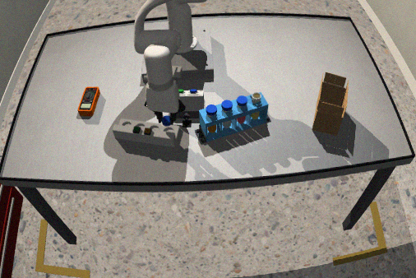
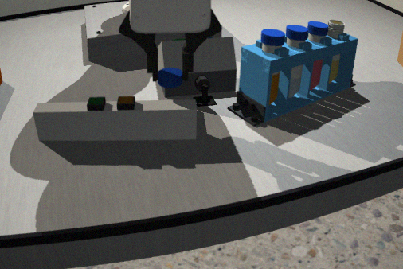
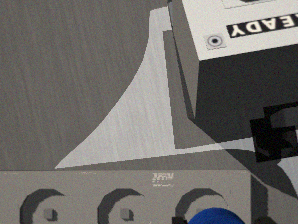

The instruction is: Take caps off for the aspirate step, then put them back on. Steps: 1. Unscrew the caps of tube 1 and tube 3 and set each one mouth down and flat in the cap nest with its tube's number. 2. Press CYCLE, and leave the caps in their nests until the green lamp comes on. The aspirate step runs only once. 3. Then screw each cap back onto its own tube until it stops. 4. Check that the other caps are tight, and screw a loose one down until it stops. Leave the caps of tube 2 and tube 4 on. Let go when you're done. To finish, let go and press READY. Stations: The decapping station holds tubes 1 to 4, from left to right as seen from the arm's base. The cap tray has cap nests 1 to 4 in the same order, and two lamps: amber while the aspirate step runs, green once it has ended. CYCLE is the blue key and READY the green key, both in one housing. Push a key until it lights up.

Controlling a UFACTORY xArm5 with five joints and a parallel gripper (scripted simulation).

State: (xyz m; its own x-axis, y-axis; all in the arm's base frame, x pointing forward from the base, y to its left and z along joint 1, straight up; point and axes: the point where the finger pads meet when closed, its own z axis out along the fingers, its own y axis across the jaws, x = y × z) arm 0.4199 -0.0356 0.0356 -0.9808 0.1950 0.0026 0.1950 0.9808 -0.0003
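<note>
Now: the blue cap 30 mm behind my hand, 240 mm to the left of it and 30 mm above it. The rest, counted from my hand: blue key: 130 mm behind, 90 mm to the left, 20 mm below; then green key: 130 mm behind, 40 mm to the left, 20 mm below; then grey key housing: 110 mm behind, 60 mm to the left, 30 mm below.
</note>
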